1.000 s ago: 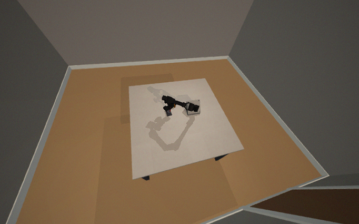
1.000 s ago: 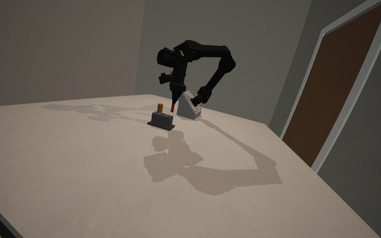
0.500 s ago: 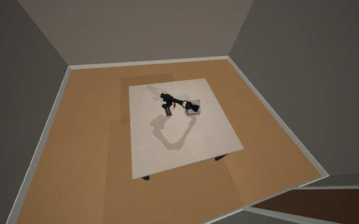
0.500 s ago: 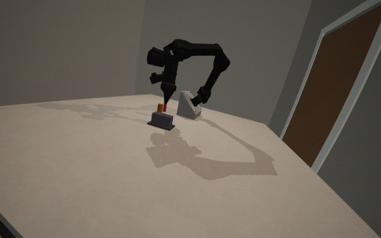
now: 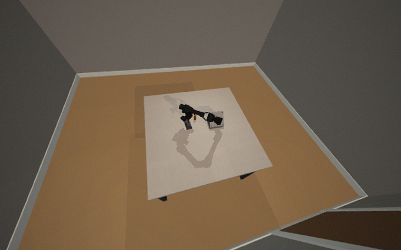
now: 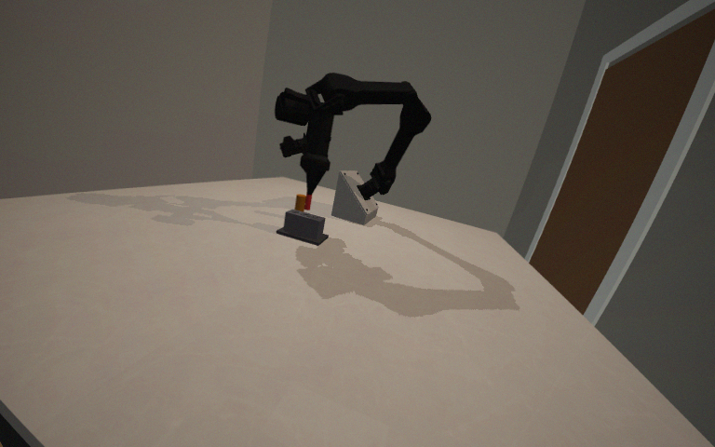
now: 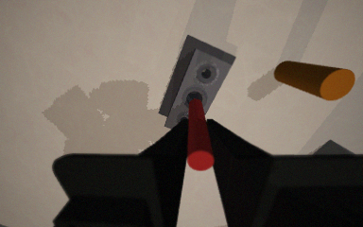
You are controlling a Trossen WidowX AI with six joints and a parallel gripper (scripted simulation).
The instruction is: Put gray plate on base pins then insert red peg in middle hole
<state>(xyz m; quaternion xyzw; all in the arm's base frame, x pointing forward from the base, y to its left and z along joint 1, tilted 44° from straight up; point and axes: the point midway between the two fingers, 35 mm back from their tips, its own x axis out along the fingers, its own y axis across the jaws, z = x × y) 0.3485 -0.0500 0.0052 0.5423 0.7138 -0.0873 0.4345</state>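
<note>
Right now the gray plate is 70 mm below my gripper tip. Round my gripper tip: orange peg: 100 mm behind, 80 mm to the right, 70 mm below; then dark base: 110 mm below; then red peg: right at my gripper tip.
</note>
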